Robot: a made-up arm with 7 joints. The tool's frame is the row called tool.
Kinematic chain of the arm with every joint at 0, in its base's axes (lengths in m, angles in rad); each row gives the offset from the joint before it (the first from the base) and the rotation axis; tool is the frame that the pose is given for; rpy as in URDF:
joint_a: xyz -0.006 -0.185 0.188 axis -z
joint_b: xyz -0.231 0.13 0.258 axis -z
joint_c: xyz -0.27 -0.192 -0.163 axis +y
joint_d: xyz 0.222 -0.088 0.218 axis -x
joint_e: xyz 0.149 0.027 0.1 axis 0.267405 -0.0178 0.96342
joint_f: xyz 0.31 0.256 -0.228 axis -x
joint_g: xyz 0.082 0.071 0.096 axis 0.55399 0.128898 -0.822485
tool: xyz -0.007 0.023 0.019 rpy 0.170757 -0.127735 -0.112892
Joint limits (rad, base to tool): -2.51..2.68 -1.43..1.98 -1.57..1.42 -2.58..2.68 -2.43..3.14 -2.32..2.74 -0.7..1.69
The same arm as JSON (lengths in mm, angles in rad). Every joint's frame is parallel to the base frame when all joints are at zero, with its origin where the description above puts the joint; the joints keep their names.
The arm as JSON. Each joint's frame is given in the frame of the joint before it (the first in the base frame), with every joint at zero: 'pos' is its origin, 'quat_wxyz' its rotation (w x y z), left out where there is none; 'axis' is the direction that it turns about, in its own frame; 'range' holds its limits. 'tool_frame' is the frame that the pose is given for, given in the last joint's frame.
{"length_unit": "mm", "angle_unit": "rad", "joints": [
  {"joint": "joint_a", "pos": [-6.0, -185.0, 188.0], "axis": [0.0, 0.0, -1.0], "range": [-2.51, 2.68]},
  {"joint": "joint_b", "pos": [-231.0, 130.0, 258.0], "axis": [0.0, 0.0, -1.0], "range": [-1.43, 1.98]},
  {"joint": "joint_c", "pos": [-270.0, -192.0, -163.0], "axis": [0.0, 1.0, 0.0], "range": [-1.57, 1.42]},
  {"joint": "joint_d", "pos": [222.0, -88.0, 218.0], "axis": [-1.0, 0.0, 0.0], "range": [-2.58, 2.68]},
  {"joint": "joint_e", "pos": [149.0, 27.0, 100.0], "axis": [0.267405, -0.0178, 0.96342], "range": [-2.43, 3.14]},
  {"joint": "joint_f", "pos": [310.0, 256.0, -228.0], "axis": [-1.0, 0.0, 0.0], "range": [-2.32, 2.74]},
  {"joint": "joint_g", "pos": [82.0, 71.0, 96.0], "axis": [0.55399, 0.128898, -0.822485], "range": [-0.7, 1.69]}
], "tool_frame": {"pos": [-7.0, 23.0, 19.0], "quat_wxyz": [0.993049, 0.081378, -0.068291, -0.050662]}}

